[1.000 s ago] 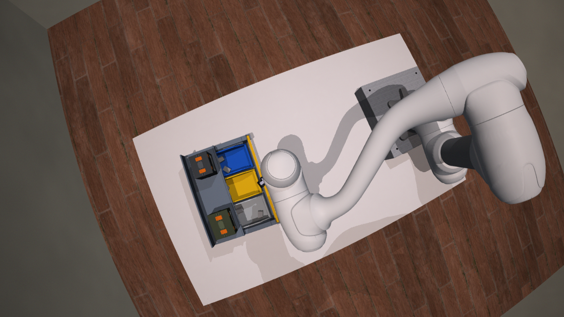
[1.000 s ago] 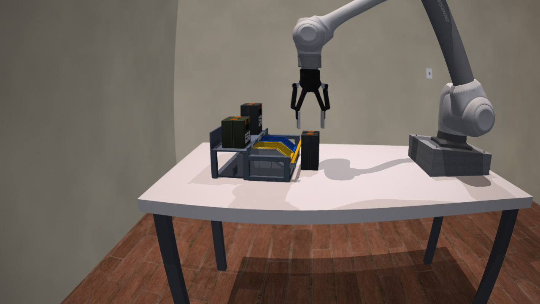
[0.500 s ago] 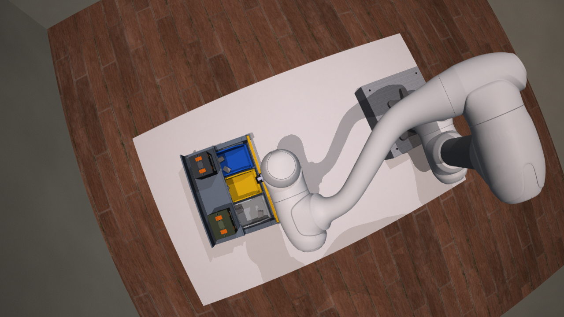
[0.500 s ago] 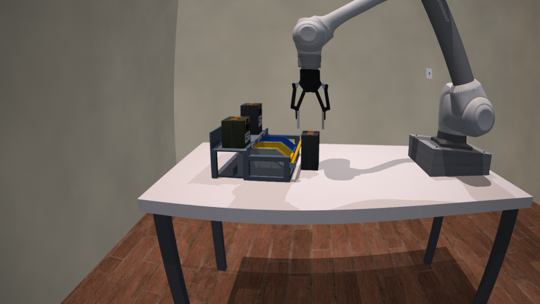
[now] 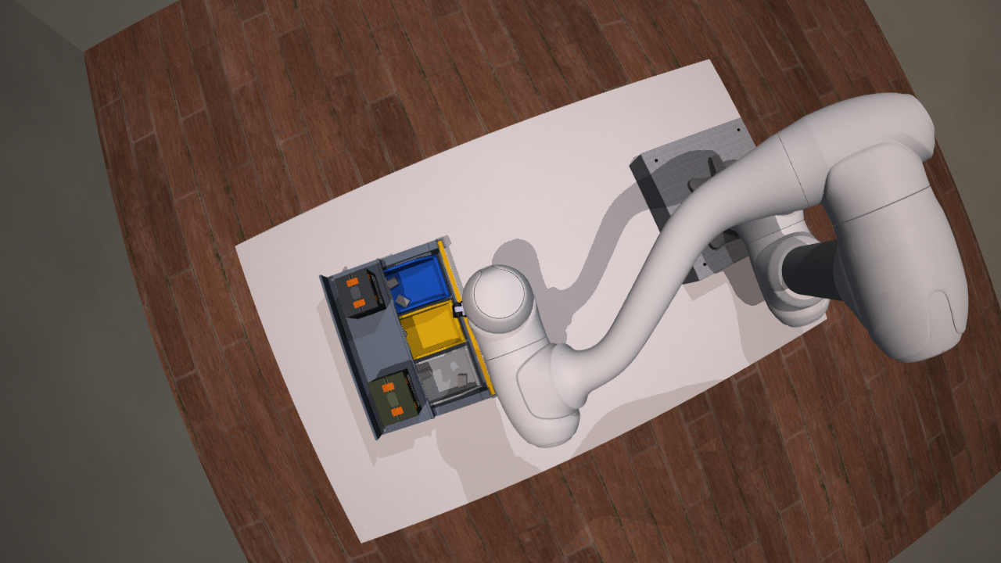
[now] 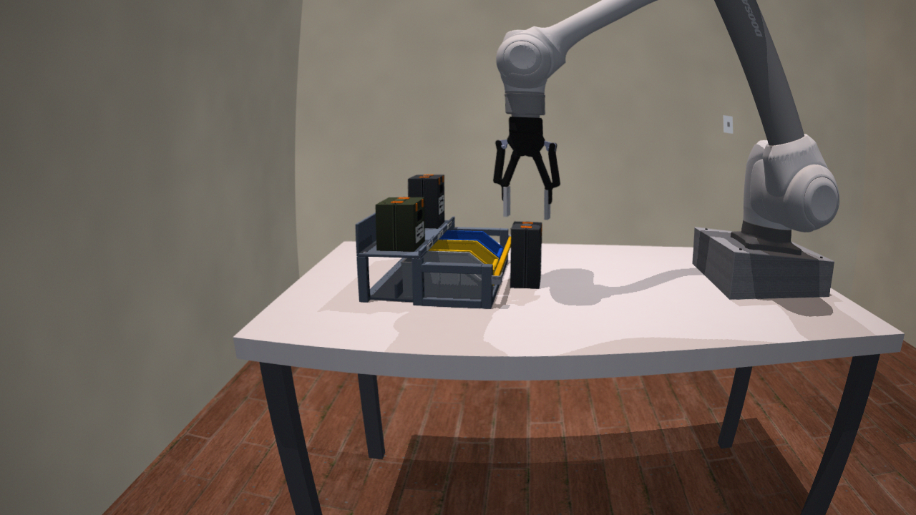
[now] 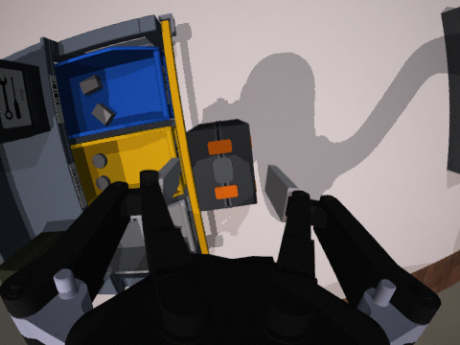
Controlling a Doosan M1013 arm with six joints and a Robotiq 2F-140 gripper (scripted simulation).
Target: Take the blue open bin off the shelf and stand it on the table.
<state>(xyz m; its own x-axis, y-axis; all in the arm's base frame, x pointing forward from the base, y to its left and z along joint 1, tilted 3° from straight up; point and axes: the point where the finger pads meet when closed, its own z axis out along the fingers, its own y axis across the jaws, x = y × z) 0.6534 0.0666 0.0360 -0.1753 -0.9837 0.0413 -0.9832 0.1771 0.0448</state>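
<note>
Now: hand 11 cm above the black box. Round my hand: yellow bar (5 cm ahead, 11 cm below); blue open bin (16 cm ahead, 10 cm to the right, 13 cm below); yellow bin (15 cm ahead, 1 cm to the left, 13 cm below).
</note>
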